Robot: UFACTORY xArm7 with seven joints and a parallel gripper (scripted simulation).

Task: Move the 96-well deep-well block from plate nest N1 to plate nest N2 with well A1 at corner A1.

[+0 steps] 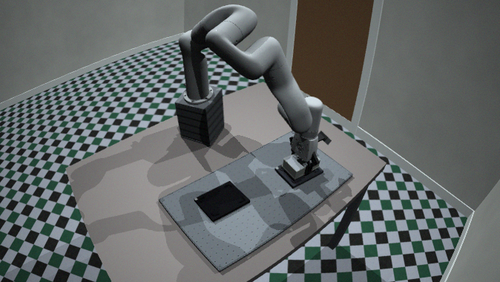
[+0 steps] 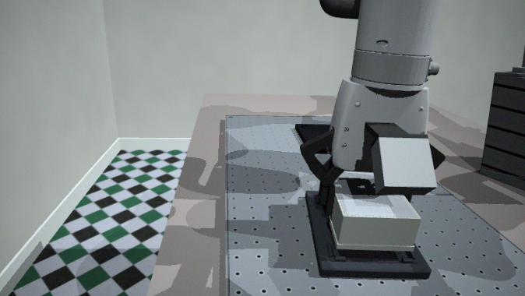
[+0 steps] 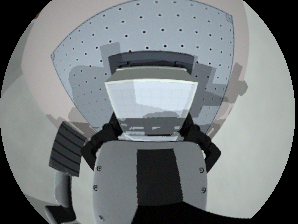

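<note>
The plate nest N1 lies 4 cm below my hand. Round my hand: plate nest N2 (33 cm to the right, 9 cm behind, 4 cm below); then white A1 mark (7 cm behind, 6 cm to the right, 3 cm below); then 96-well deep-well block (right at my hand).
</note>
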